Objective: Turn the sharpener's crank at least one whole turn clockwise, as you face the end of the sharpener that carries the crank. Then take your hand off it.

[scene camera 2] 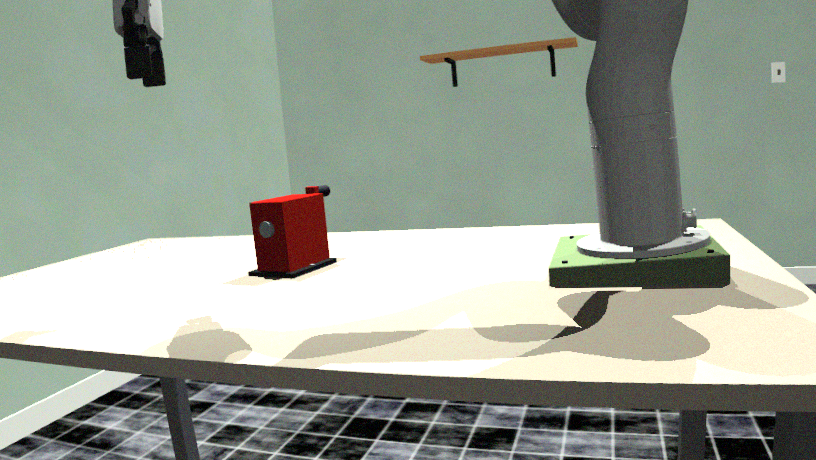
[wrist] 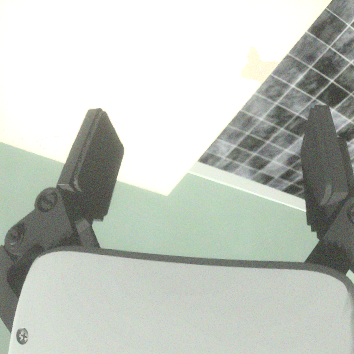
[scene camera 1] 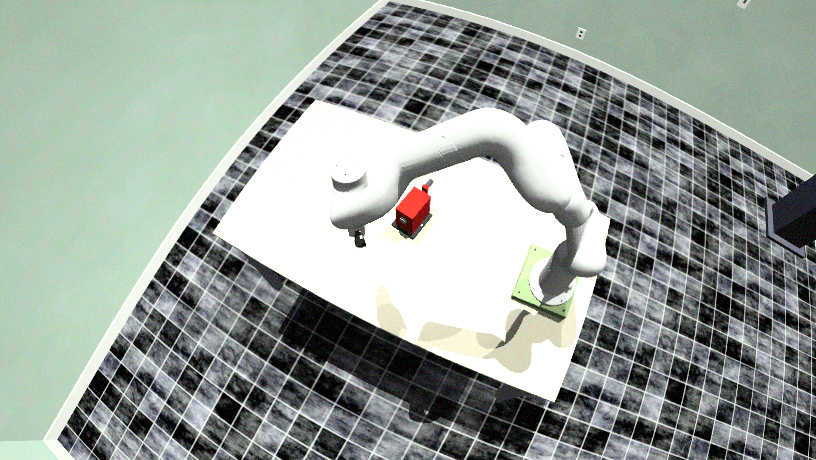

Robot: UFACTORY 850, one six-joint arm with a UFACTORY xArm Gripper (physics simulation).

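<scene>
The red sharpener [scene camera 1: 412, 210] [scene camera 2: 305, 234] stands upright on its black base. A round grey disc [scene camera 1: 402, 220] [scene camera 2: 266, 229] is on one end face. The crank's red arm [scene camera 1: 425, 188] [scene camera 2: 311, 189] shows at the opposite end, near the top, with a dark handle [scene camera 1: 429, 182] [scene camera 2: 324, 190] pointing away from the body. My gripper [scene camera 1: 360, 240] [scene camera 2: 145, 81] [wrist: 206, 125] is open and empty. It hangs high above the table, to the disc side of the sharpener, well apart from the crank. The sharpener does not show in the wrist view.
The white table [scene camera 1: 274, 171] [scene camera 2: 400, 257] [wrist: 150, 75] carries the sharpener and the arm's green base plate [scene camera 1: 526, 274] [scene camera 2: 640, 273]. The arm [scene camera 1: 485, 131] arches over the table beyond the sharpener in scene camera 1. A wooden shelf [scene camera 2: 497, 51] is on the wall.
</scene>
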